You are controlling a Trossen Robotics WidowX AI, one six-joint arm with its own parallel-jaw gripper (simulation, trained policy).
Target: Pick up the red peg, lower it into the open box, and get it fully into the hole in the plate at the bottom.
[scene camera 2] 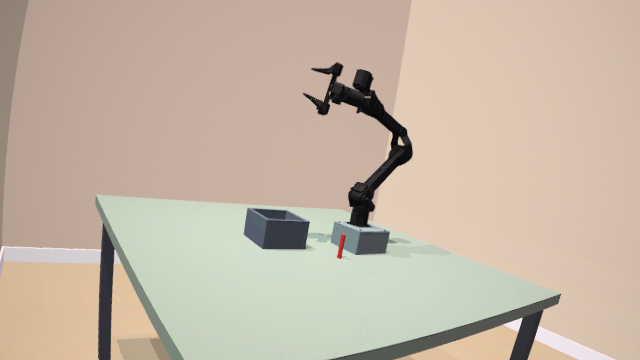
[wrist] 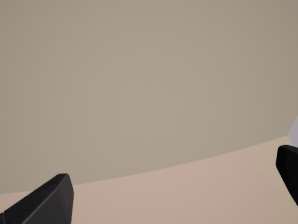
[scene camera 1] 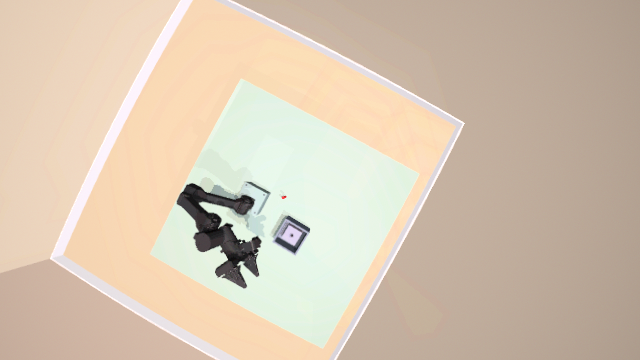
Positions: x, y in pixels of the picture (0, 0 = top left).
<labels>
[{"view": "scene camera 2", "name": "gripper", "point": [307, 80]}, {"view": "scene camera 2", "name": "grey box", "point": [268, 228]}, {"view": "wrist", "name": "gripper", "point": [180, 172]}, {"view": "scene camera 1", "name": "gripper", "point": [252, 281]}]
</labels>
